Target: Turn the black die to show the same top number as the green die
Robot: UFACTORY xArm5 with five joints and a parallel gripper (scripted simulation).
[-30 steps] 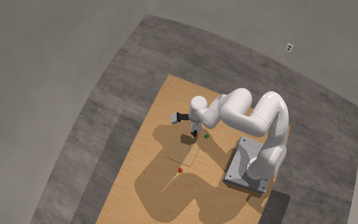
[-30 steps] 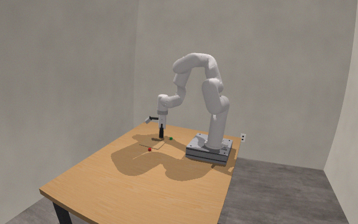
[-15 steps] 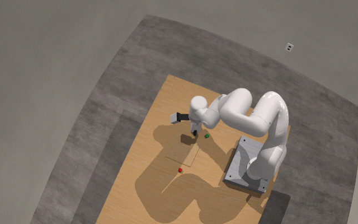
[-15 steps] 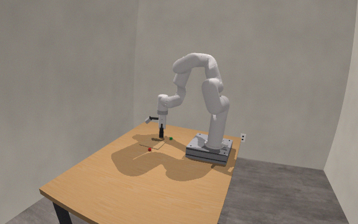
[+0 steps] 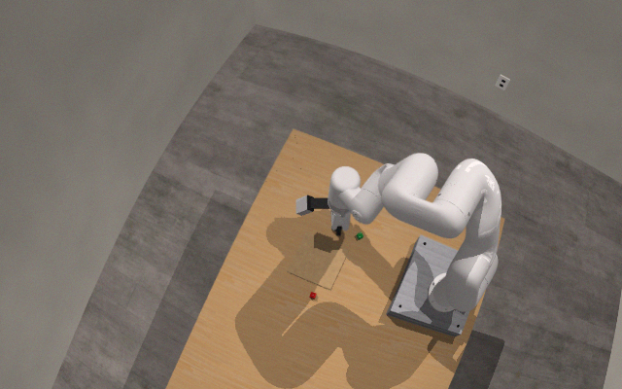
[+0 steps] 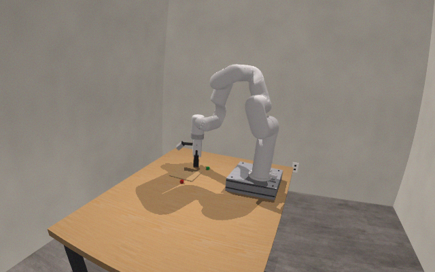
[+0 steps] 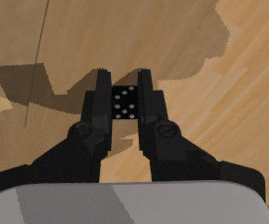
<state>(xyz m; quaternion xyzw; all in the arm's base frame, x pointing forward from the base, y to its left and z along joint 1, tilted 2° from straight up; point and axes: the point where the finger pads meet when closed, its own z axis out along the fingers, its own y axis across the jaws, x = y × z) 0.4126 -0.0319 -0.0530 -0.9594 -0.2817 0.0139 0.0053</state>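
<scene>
The black die is 1 cm below my hand and 1 cm behind it. Round my hand: tan mat (12 cm to the left, 2 cm below, 2 cm behind); red die (23 cm to the left, 6 cm behind, 1 cm below); green die (8 cm behind, 1 cm to the right, 1 cm below).
</scene>
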